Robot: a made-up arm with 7 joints.
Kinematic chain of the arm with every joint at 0, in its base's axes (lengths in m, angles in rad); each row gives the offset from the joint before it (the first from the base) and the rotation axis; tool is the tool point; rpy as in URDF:
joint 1: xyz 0 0 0 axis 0.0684 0.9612 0.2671
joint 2: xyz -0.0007 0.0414 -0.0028 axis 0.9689 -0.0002 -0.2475
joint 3: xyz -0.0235 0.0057 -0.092 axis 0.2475 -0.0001 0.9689
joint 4: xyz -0.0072 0 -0.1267 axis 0.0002 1 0
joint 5: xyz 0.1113 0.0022 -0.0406 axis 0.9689 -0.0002 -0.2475
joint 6: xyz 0.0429 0 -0.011 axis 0.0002 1 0
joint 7: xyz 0.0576 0 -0.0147 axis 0.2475 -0.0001 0.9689
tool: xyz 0 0 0 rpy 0 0.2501 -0.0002
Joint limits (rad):
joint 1: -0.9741..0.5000
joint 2: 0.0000..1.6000
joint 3: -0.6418..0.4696
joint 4: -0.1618..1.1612
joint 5: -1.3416..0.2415
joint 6: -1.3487..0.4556
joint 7: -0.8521..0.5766
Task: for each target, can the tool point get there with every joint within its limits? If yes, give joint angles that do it. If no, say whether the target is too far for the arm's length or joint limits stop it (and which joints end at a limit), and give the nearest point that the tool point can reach.
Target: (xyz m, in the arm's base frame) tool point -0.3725 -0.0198 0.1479
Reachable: no: joint limits stop it (at a limit: joint 1, joint 2, joint 3, joint 4, joint 6) | nearest point 0.0792 0.1753 0.2110 | short by 0.496 m
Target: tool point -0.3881 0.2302 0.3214
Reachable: no: too far | nearest point 0.0740 0.2027 0.2228 | short by 0.473 m
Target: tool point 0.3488 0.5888 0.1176
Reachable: no: too far | nearest point 0.2240 0.4176 0.0656 | short by 0.218 m
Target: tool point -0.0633 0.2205 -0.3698
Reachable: yes | joints 0.3413 0.5758 -0.2788 0.8494 0.0620 -0.3810 0.2621
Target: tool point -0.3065 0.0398 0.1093
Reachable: no: joint limits stop it (at a limit: joint 1, joint 2, joint 3, joint 4, joint 6) | nearest point 0.0790 0.1757 0.2113 | short by 0.421 m
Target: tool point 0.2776 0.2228 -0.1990
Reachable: yes | joints -0.5377 0.9570 -0.5484 0.6804 -0.4299 -0.8254 -0.6550
